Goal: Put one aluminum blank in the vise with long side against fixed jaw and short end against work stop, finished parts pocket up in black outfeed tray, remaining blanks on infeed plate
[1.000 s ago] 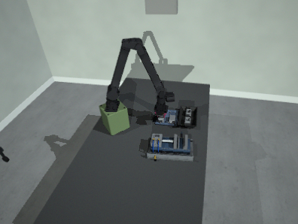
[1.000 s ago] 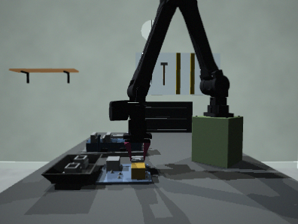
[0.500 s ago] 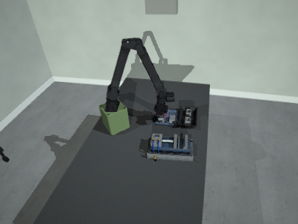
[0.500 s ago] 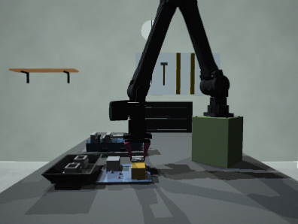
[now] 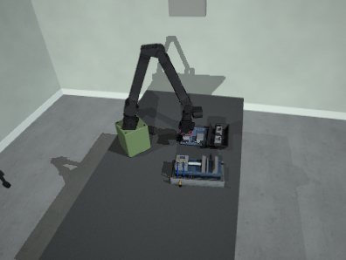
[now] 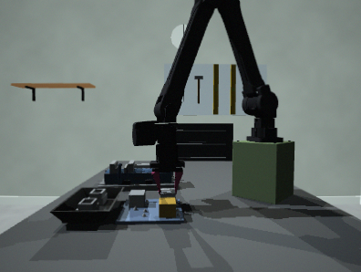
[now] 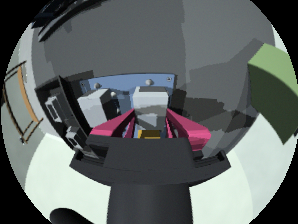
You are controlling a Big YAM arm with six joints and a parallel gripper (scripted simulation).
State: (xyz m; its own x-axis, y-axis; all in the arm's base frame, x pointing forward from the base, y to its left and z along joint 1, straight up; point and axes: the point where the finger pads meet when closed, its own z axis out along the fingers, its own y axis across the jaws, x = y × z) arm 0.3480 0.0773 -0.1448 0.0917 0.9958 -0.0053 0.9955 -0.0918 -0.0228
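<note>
The yellow brass blank lies 1 cm ahead of my hand, 9 cm to the left of it and 2 cm below it. From my hand the other things lie so: vise (9 cm ahead, 29 cm to the right); then gray aluminum blank (2 cm below).
</note>
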